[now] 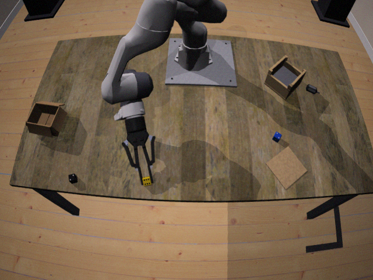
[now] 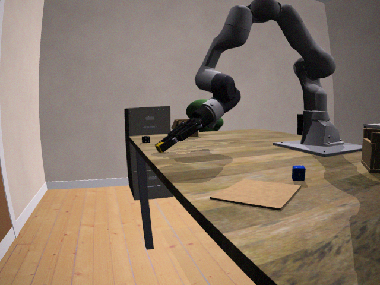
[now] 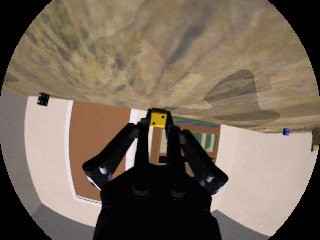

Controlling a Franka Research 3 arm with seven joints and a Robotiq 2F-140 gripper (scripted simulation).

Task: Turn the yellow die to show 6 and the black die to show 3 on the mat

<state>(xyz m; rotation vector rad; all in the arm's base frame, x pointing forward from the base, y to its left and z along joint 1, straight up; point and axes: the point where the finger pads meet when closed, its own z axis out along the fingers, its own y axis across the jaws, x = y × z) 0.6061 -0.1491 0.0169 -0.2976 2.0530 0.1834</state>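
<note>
Now: the yellow die 20 mm ahead of my hand, 10 mm to the left of it and 10 mm below it. Round my hand: cardboard box 210 mm behind, 510 mm to the right, 10 mm above; then blue die 210 mm behind, 530 mm to the left, 20 mm below; then black die 40 mm ahead, 310 mm to the right, 20 mm below.
</note>
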